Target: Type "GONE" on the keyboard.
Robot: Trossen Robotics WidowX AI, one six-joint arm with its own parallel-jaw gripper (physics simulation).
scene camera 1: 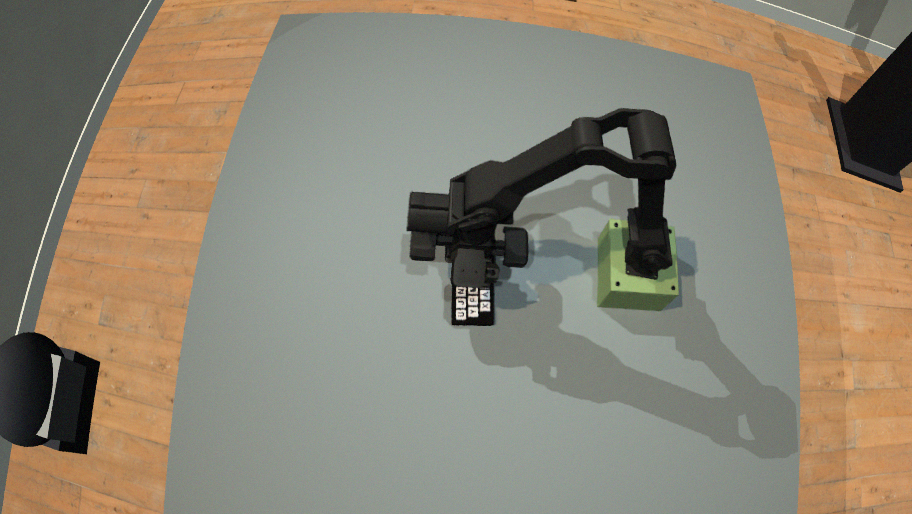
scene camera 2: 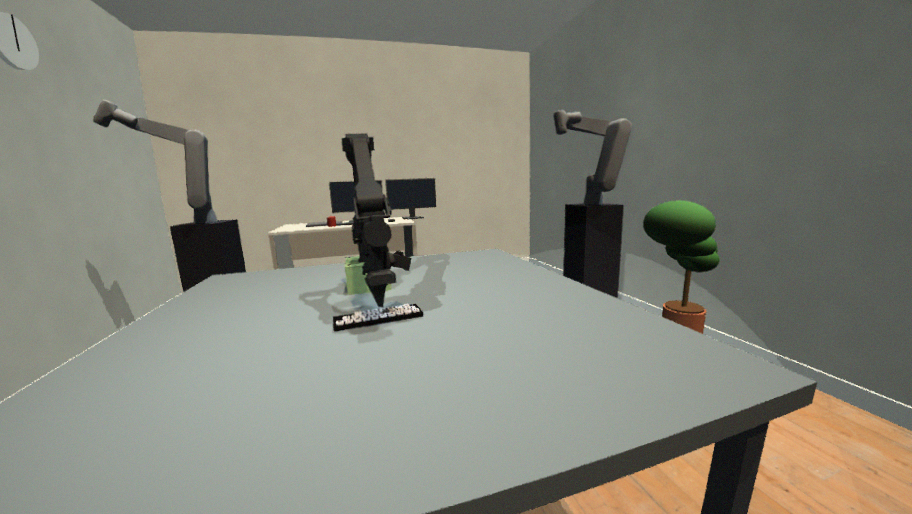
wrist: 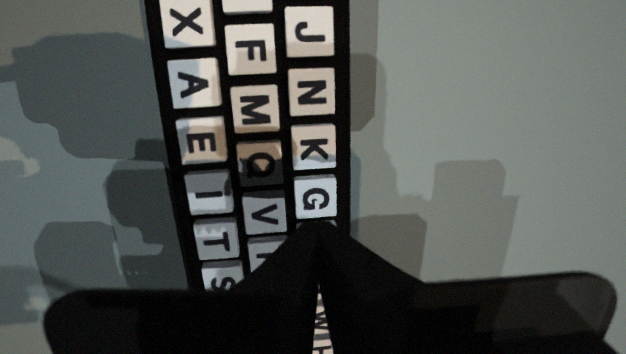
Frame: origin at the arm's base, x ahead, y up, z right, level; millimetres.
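Where they show: gripper, between the fingertips: [scene camera 2: 380, 306] [wrist: 316, 233]; arm's base, origin of its link: [scene camera 1: 642, 260].
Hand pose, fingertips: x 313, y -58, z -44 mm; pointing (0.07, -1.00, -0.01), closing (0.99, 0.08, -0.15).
Note:
Each offset is from my fingertips to the centre of the thing. Level surfaces: height alone.
A black keyboard @(dx -17, dy -29, dz +9 mm) [scene camera 1: 473, 321] [scene camera 2: 378, 317] with white letter keys lies on the table. In the wrist view its three key columns run up the picture. The G key @(dx +2, dy -24, dz -5 mm) [wrist: 315, 197], N key @(dx -6, dy -24, dz -45 mm) [wrist: 311, 92] and E key @(dx -44, dy -24, dz -23 mm) [wrist: 201, 141] show; the O key does not show in the wrist view. My gripper [scene camera 2: 381, 305] [wrist: 316, 233] is shut and empty, pointing down over the keyboard. Its tips cover most of the key just below G in the wrist view. Whether they touch that key I cannot tell. The gripper's fingers hide several keys. In scene camera 1 the arm hides much of the keyboard.
The arm's base stands on a green block [scene camera 1: 630, 300] [scene camera 2: 355, 280] on the grey table @(dy -37 mm) [scene camera 1: 319, 395] [scene camera 2: 395, 408]. In scene camera 2, two grey arms on black pedestals [scene camera 2: 207, 255] [scene camera 2: 592, 249], a desk with monitors [scene camera 2: 410, 193] and a potted plant [scene camera 2: 679, 223] stand beyond the table.

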